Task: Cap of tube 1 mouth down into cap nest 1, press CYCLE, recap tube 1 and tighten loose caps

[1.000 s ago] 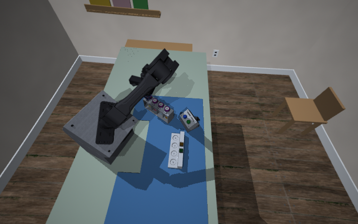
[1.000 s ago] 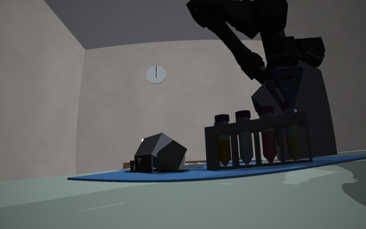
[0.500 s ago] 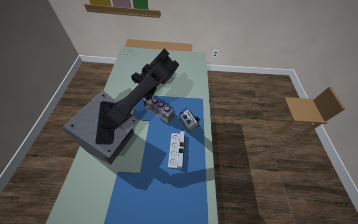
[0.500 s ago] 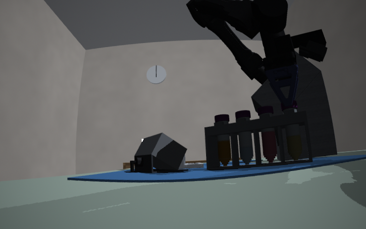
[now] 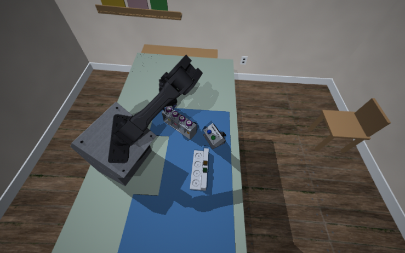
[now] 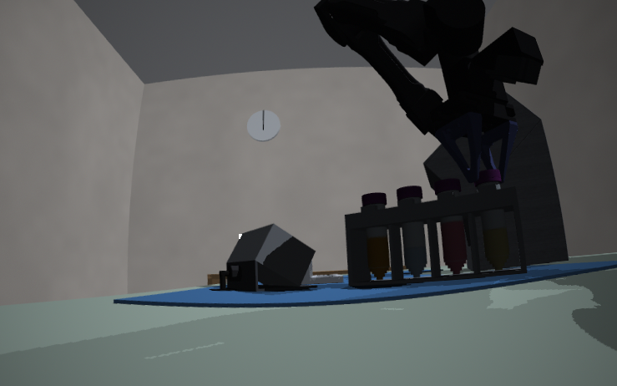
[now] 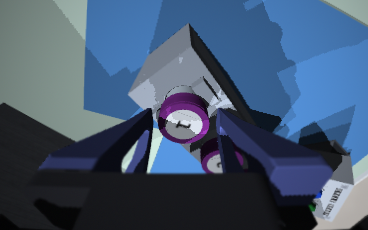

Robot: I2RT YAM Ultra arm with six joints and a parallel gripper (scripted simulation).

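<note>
Now: hand right at the threaded neck of tube 1. Also, from my hand: green ready key: 220 mm ahead, 220 mm to the right, 50 mm below; then key desk: 220 mm ahead, 200 mm to the right, 70 mm below; then blue cycle key: 210 mm ahead, 170 mm to the right, 50 mm below.
</note>
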